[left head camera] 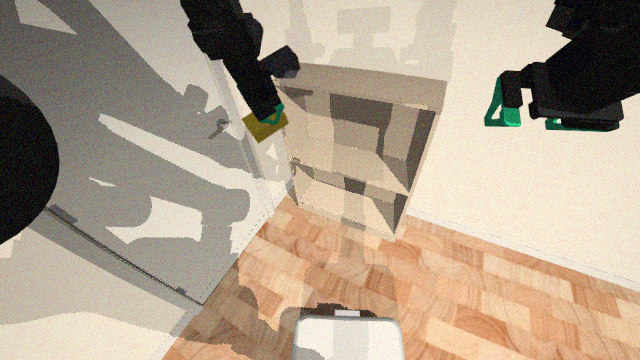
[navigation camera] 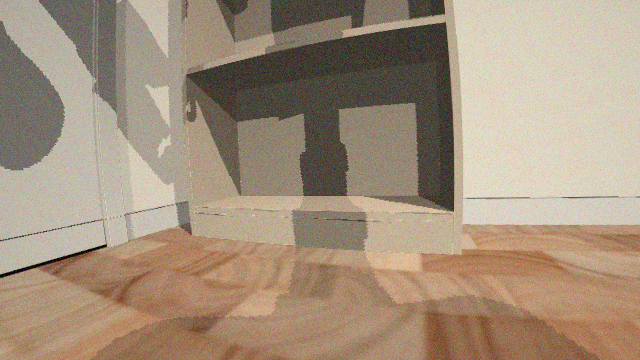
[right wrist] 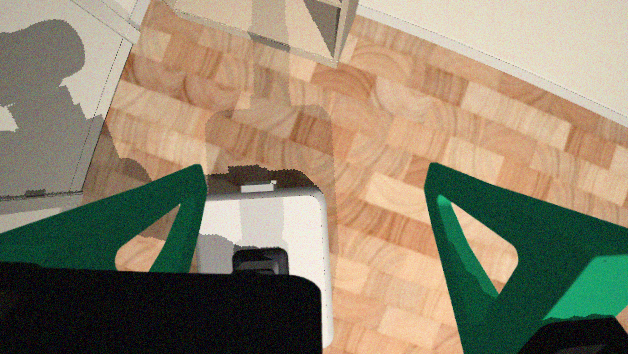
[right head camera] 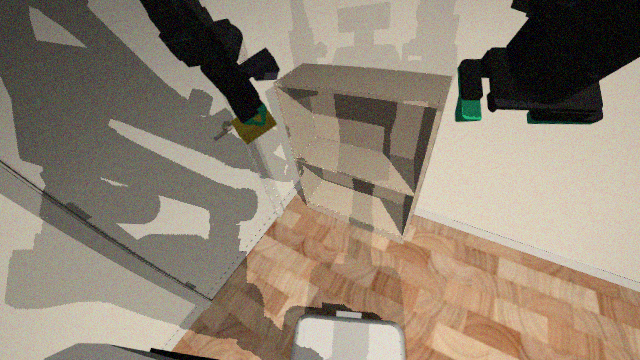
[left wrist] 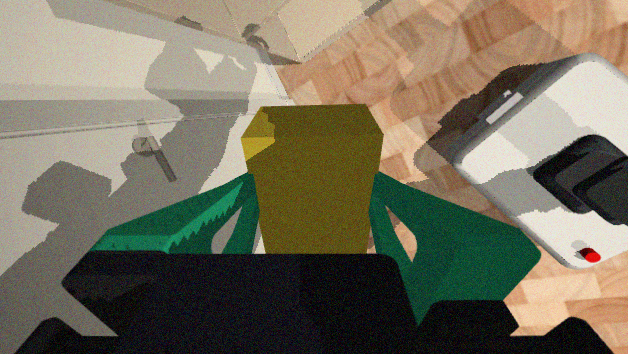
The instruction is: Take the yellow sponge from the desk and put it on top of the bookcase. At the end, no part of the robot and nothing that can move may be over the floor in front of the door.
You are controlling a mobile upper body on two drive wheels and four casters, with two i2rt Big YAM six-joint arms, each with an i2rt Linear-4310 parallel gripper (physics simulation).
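Places are measured from the left arm's base along level axes (x ahead, y left, z up), in centimetres.
Pixels of known places: left gripper, fingertip midpoint: (left head camera: 270, 115) (right head camera: 258, 117) (left wrist: 313, 178); right gripper, fingertip midpoint: (left head camera: 515, 123) (right wrist: 315, 176) (right head camera: 492, 118).
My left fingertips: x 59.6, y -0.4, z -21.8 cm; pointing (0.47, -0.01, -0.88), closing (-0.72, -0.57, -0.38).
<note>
Ahead of a thing's pixels: the offset from my left fingertips to its middle. "spot": to the spot under its first point. Level surfaces: height alone.
The yellow sponge {dx -0.6, dy +1.6, dz -1.3 cm} (left head camera: 259, 132) (right head camera: 250, 134) (left wrist: 317, 200) is between the green fingers of my left gripper (left head camera: 272, 116) (right head camera: 256, 117) (left wrist: 313, 178), which is shut on it. In both head views they appear left of the beige bookcase (left head camera: 365, 82) (right head camera: 370, 82) (right wrist: 346, 30) (navigation camera: 457, 150), in front of the wall and the door side. The bookcase's top board shows bare in the right head view; my left arm overlaps its left end in the left head view. My right gripper (left head camera: 537, 124) (right head camera: 505, 117) (right wrist: 315, 176) is open and empty, right of the bookcase. The desk does not show.
The door (left wrist: 55, 155) (navigation camera: 40, 200), with a lever handle {spot: dx +38.2, dy +42.3, dz -27.6 cm} (left head camera: 218, 128) (right head camera: 223, 131) (left wrist: 155, 150), is in the left wall beside the bookcase. My white base (left head camera: 350, 340) (right head camera: 350, 342) (right wrist: 305, 220) stands on the wood floor {dz -119.2 cm} (left head camera: 450, 250) before the bookcase. Arm shadows cross the door and wall.
</note>
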